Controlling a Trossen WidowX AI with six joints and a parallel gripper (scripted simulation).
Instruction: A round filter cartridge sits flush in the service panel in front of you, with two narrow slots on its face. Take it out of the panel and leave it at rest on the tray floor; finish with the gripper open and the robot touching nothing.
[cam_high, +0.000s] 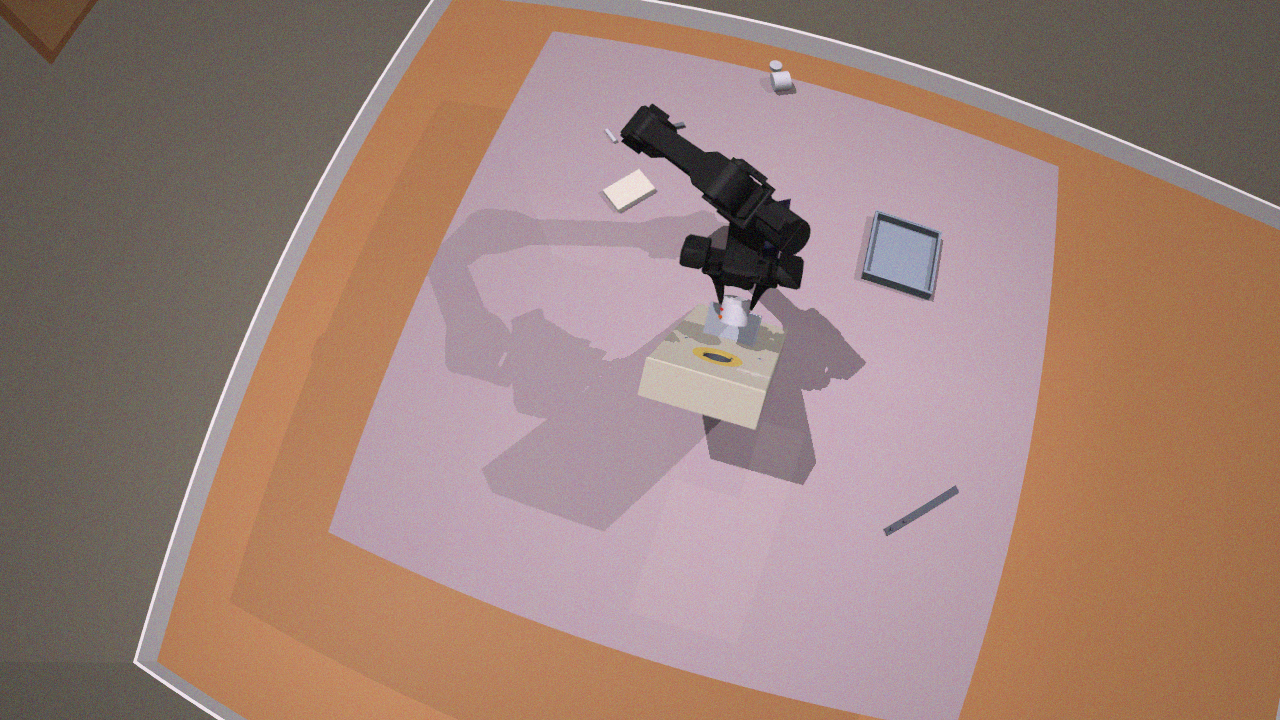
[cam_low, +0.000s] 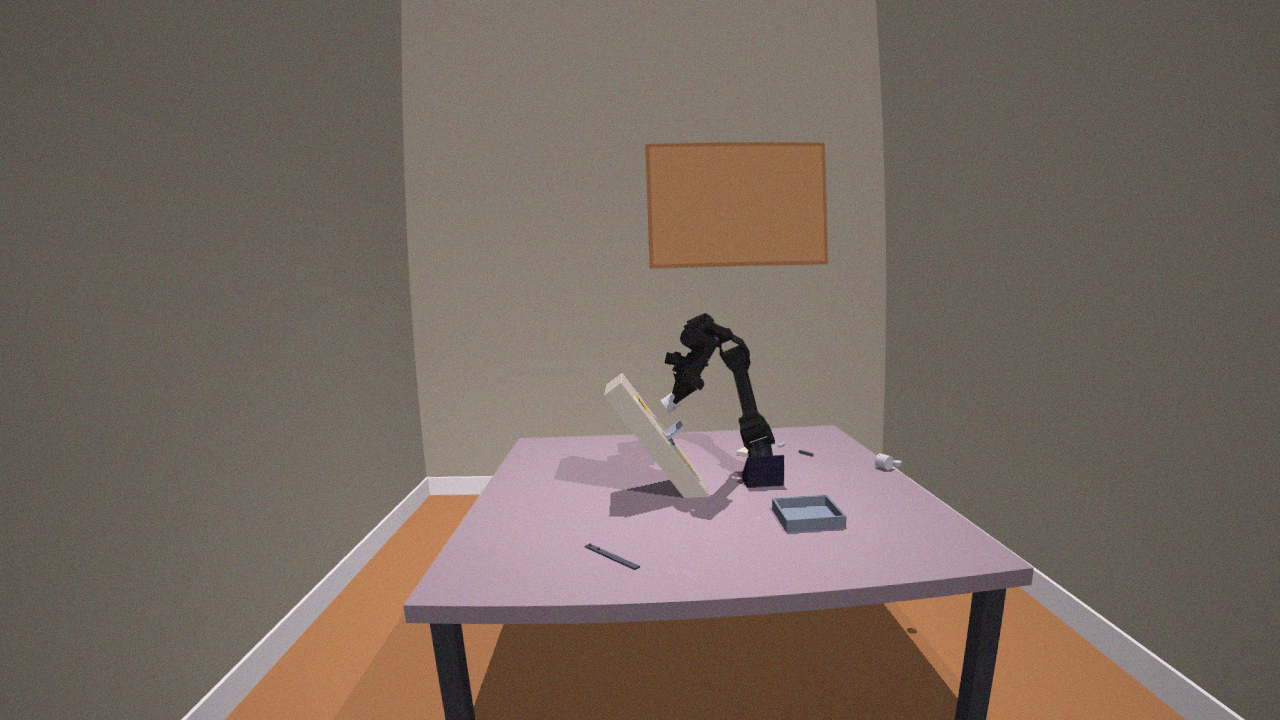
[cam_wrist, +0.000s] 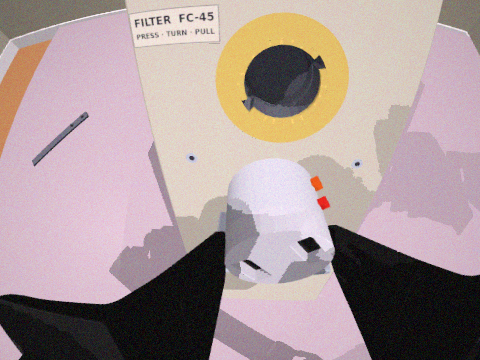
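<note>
Now: gripper tip 31 cm to the right of the grey tray, 29 cm past it and 25 cm above it. Also, from my gripper tip: cream pad (33 cm behind, 27 cm to the right, 26 cm below); white round filter cartridge (right at my gripper tip); cream service panel (9 cm below, 6 cm ahead, 1 cm to the right).
</note>
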